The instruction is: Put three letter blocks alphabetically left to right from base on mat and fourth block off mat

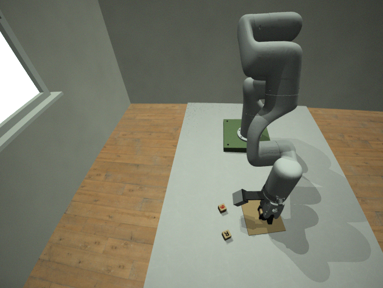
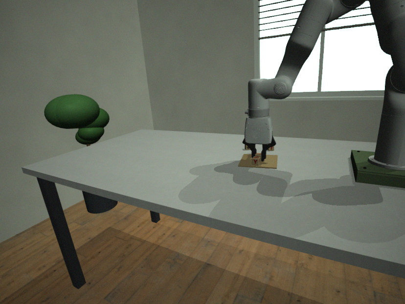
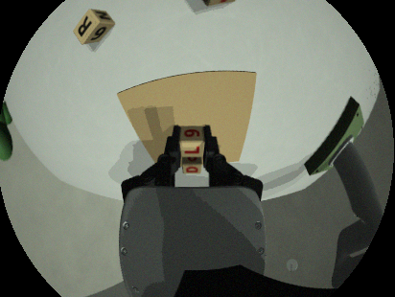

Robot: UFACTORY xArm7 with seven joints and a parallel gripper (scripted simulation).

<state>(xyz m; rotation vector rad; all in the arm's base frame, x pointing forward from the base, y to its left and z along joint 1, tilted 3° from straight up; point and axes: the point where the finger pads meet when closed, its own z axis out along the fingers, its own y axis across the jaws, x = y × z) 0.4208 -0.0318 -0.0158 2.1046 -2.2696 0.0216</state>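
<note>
The tan mat is 20 mm below my hand.
</note>
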